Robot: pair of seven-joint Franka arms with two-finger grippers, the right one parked.
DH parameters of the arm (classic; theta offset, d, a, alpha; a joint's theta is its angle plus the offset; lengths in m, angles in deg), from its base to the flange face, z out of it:
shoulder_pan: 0 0.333 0 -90
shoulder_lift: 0 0 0 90
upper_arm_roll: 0 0.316 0.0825 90
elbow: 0 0 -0.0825 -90
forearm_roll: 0 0.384 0 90
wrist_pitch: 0 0 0.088 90
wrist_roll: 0 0.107 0 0
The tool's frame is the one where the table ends.
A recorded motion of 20 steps. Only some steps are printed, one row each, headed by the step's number.
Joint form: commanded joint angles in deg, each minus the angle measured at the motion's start. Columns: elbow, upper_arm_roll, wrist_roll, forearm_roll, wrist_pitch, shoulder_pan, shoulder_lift.
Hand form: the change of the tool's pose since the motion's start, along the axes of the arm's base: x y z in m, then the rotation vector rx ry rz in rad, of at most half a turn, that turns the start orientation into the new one. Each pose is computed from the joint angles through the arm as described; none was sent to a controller.
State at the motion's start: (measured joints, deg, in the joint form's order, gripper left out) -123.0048 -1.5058 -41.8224 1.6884 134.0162 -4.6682 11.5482
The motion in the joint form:
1: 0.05 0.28 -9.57 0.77 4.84 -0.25 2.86
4: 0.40 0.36 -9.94 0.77 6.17 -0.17 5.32
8: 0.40 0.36 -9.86 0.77 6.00 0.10 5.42
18: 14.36 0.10 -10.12 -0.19 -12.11 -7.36 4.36
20: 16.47 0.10 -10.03 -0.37 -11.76 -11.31 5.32
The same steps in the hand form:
1: 0.0074 -0.0008 -0.0204 0.0015 -0.0390 0.1561
4: 0.0097 0.0004 -0.0404 0.0028 -0.0255 0.1648
8: 0.0095 0.0031 -0.0416 0.0037 -0.0208 0.1681
18: 0.0363 -0.0805 0.0458 0.0103 0.0326 0.0567
20: 0.0352 -0.1243 0.0526 0.0007 0.0081 -0.0120

